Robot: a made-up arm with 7 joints. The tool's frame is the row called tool. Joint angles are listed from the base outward.
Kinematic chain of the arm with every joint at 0, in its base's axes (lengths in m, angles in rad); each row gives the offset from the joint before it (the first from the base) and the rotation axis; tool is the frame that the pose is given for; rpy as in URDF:
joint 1: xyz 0 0 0 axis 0.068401 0.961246 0.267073
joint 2: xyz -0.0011 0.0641 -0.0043 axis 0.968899 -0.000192 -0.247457
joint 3: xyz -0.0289 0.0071 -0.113 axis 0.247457 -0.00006 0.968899
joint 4: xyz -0.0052 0 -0.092 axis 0.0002 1 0.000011
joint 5: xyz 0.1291 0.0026 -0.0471 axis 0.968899 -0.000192 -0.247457
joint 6: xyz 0.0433 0 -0.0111 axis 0.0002 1 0.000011
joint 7: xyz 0.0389 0 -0.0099 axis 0.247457 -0.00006 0.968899
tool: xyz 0 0 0 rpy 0 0.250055 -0.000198
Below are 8 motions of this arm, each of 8 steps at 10 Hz.
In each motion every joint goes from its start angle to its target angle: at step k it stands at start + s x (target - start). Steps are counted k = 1, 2, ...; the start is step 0. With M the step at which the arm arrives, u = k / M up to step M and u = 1 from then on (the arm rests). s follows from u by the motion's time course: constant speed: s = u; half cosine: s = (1 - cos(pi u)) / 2; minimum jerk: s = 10 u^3 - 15 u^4 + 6 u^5.
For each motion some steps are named. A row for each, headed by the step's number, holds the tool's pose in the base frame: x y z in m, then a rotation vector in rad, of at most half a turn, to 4 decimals.
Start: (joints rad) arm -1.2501 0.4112 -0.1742 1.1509 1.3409 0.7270 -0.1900
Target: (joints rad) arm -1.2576 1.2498 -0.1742 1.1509 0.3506 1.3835 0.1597
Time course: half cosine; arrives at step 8
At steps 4, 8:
4: 0.3577 0.2941 -0.0516 1.2235 1.1106 1.0833
8: 0.2540 0.3903 0.0241 0.6083 1.3370 1.5956

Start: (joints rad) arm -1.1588 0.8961 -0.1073 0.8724 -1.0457 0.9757 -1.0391
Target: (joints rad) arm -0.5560 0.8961 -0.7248 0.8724 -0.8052 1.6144 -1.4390
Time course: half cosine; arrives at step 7
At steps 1, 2, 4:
1: 0.3672 0.2542 -0.0654 -0.7490 0.5328 -0.8819
2: 0.3527 0.2567 -0.1040 -0.8083 0.7562 -0.8508
4: 0.2796 0.2683 -0.2066 -1.0525 1.4017 -0.6448

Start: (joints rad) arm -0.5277 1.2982 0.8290 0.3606 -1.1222 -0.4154 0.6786
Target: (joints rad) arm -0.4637 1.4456 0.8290 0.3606 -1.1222 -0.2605 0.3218
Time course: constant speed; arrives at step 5
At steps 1, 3, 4, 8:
1: 0.1616 0.3709 0.1304 -0.3934 -1.2512 1.0234
3: 0.1594 0.3664 0.1447 -0.2337 -1.2101 0.8866
4: 0.1586 0.3637 0.1518 -0.1575 -1.1845 0.8171
8: 0.1580 0.3608 0.1588 -0.0838 -1.1557 0.7471

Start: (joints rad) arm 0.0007 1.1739 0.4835 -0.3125 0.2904 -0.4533 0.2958
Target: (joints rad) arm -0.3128 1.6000 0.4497 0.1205 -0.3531 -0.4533 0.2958
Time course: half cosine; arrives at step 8
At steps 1, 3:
1: 0.2058 0.2346 -0.0038 1.4029 -0.9092 0.0246
3: 0.2189 0.2472 0.0274 1.3226 -0.9153 0.0845

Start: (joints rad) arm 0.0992 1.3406 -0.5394 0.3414 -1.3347 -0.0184 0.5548
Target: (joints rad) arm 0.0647 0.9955 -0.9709 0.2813 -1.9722 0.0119 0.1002
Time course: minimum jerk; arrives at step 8
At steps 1, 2, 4, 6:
1: 0.1123 0.3300 -0.2274 0.3709 0.8823 0.7184
2: 0.1047 0.3215 -0.2397 0.2813 0.9392 0.6867
4: 0.0696 0.2757 -0.2887 -0.1390 1.1584 0.5465
6: 0.0346 0.2206 -0.3247 -0.5735 1.3169 0.4236

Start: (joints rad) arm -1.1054 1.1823 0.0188 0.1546 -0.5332 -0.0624 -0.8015
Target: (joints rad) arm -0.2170 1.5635 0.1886 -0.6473 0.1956 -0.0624 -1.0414
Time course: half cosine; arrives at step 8
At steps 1, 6, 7, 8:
1: 0.2932 0.2193 0.1312 0.8800 -0.5539 -0.6589
6: 0.2230 0.1514 0.0496 1.8487 0.1024 -1.0208
7: 0.2114 0.1394 0.0369 1.9652 0.1684 -1.0968
8: 0.2071 0.1351 0.0325 2.0052 0.1890 -1.1249

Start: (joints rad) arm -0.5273 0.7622 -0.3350 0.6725 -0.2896 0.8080 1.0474
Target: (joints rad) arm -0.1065 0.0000 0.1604 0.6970 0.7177 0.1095 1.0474
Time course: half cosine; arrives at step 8
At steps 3, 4, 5, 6, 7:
3: 0.2266 0.2083 -0.3115 1.1610 0.6947 1.0111
4: 0.2017 0.1806 -0.3390 1.1412 0.6259 0.9540
5: 0.1728 0.1511 -0.3621 1.1180 0.5725 0.8930
6: 0.1460 0.1245 -0.3778 1.0951 0.5391 0.8367
7: 0.1272 0.1059 -0.3862 1.0773 0.5226 0.7963

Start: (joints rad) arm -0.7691 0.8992 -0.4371 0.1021 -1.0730 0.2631 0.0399
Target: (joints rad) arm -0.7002 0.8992 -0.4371 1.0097 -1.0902 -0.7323 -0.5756
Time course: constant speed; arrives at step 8
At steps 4, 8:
4: 0.3333 0.2234 -0.1490 -0.0550 -0.0367 -0.2529
8: 0.2877 0.3066 -0.1818 0.1966 -0.2148 -0.1797

